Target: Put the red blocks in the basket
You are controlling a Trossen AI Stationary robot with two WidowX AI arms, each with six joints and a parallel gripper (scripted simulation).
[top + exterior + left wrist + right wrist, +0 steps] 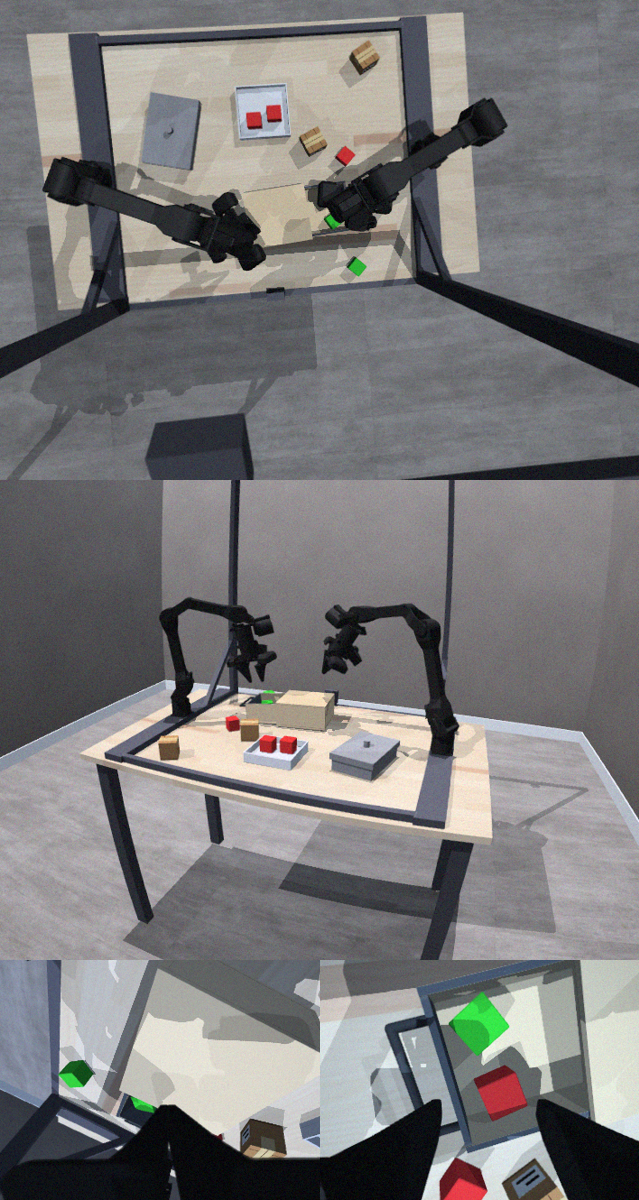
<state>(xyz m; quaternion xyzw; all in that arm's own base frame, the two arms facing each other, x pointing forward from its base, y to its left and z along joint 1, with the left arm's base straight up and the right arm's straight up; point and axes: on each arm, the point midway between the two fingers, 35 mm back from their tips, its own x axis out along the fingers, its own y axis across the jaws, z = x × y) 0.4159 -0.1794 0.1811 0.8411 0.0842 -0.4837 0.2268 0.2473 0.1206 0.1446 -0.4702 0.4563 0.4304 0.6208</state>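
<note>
The drawer lies 130 mm below my right hand, 50 mm to the left of it and 10 mm behind it. Also, from my right hand: white basket (280 mm ahead, 200 mm to the left, 150 mm below); then light wooden cabinet (130 mm below, 120 mm to the left, 20 mm behind); then grey metal lid (460 mm to the left, 240 mm ahead, 120 mm below).
</note>
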